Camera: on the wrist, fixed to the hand. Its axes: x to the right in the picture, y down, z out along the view.
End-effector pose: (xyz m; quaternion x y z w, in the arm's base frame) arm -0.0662 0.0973 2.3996 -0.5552 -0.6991 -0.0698 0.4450
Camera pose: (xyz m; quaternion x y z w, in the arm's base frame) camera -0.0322 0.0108 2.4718 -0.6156 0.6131 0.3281 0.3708
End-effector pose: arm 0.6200 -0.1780 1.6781 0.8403 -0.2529 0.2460 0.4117
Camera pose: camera 0.6092 -0.0664 1.7137 0.2187 0.6506 -0.6896 0.2311
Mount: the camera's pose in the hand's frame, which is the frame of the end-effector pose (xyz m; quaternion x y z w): -0.0108 -0.0325 -0.1126 0.1185 0.3070 0.9427 0.0553
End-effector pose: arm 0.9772 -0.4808 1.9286 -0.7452 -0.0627 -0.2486 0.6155
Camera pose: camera 0.9218 -0.5777 1.9659 0.0489 0.8586 0.3452 0.3760
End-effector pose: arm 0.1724 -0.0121 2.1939 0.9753 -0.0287 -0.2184 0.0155
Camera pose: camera 0.2123 0.0230 2.2989 0.0958 -0.9421 0.3054 0.1000
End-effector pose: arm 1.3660 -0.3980 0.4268 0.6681 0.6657 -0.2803 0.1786
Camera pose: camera 1.3497 -0.3360 0.5255 -0.7717 0.5714 -0.2791 0.0094
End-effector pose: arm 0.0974 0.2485 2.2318 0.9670 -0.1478 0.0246 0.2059
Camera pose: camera 0.0982 0.3255 2.3208 0.0690 0.8537 -0.5099 0.0810
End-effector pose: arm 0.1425 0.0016 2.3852 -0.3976 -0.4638 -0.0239 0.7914
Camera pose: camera 0.2037 -0.0975 2.3682 -0.3581 0.5893 0.6776 0.2558
